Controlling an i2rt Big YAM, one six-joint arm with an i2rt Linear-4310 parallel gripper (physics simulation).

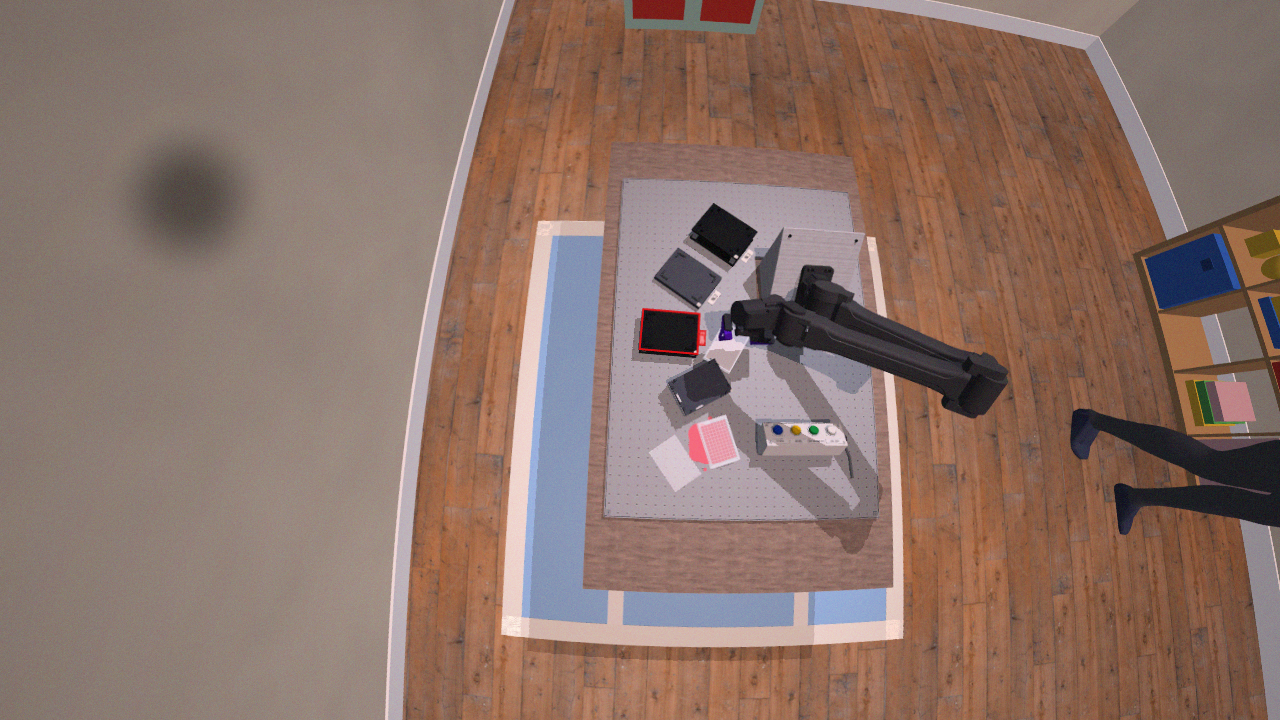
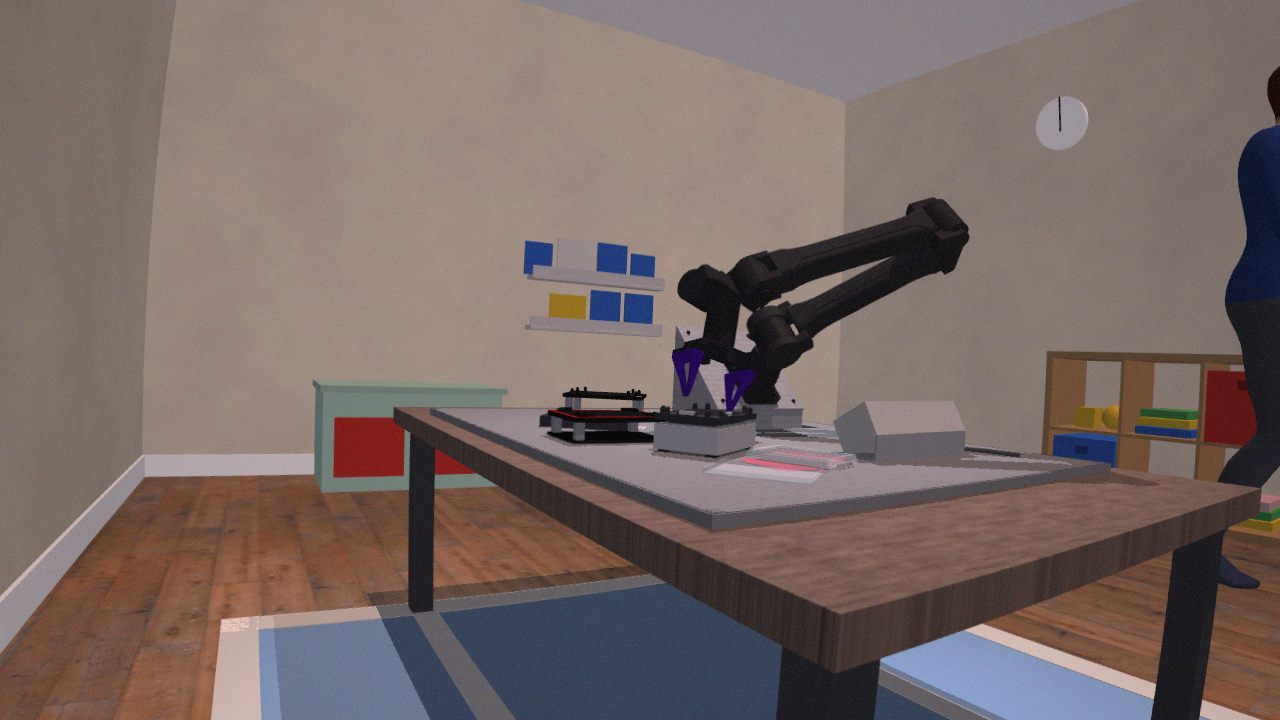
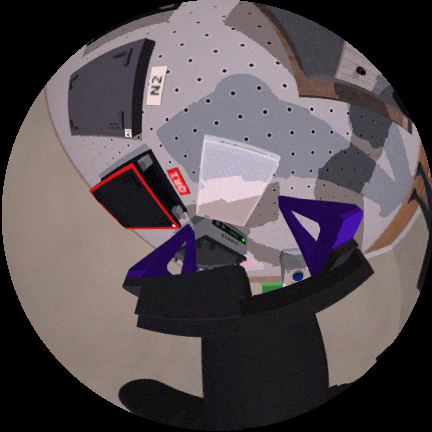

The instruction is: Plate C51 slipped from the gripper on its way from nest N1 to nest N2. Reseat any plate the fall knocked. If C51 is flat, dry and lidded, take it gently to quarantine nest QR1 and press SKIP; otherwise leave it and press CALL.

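Frame: origin at the arm's base, x right, y ahead, z up, level; millimetres.
Where they show: gripper, fingertip midpoint: [image 1: 734,340] [image 3: 233,214]; arm's base, link origin: [image 1: 812,285].
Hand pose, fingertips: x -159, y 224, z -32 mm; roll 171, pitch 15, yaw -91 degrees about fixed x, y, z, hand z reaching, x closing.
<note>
Each offset is from my fingertips to the top centre of the thing. "spot": to the spot under its first point.
My gripper [image 1: 744,333] [image 2: 711,401] [image 3: 233,214] is open and empty, its purple fingers above the pegboard. A clear, lidded-looking plate {dx -6, dy +11, dz -44 mm} [image 1: 726,358] [image 3: 237,175] lies flat on the board below and beyond the fingers; its name cannot be read. Nest N2 {dx +204, dy +121, dz -32 mm} [image 1: 686,277] [image 3: 102,95] is bare. Quarantine nest QR1 {dx +27, dy +177, dz -12 mm} [image 1: 669,331] [image 3: 132,200] has a red rim and a bare black top. A pink-filled plate {dx -272, dy +39, dz -44 mm} [image 1: 718,441] [image 2: 819,457] lies by a pink patch {spot: dx -278, dy +95, dz -57 mm} [image 1: 697,443], beside a clear flat sheet or lid {dx -331, dy +157, dz -50 mm} [image 1: 675,462] [image 2: 769,473]. The button box {dx -264, dy -183, dz +26 mm} [image 1: 801,437] [image 2: 904,431] stands to their right.
The shaker [image 1: 699,386] [image 2: 704,437] [image 3: 215,245] stands between QR1 and the pink plate. A black nest {dx +346, dy +13, dz +4 mm} [image 1: 723,233] stands behind N2. The arm's metal base plate [image 1: 819,255] is at the back right. A person [image 1: 1208,452] [image 2: 1257,232] stands right of the table.
</note>
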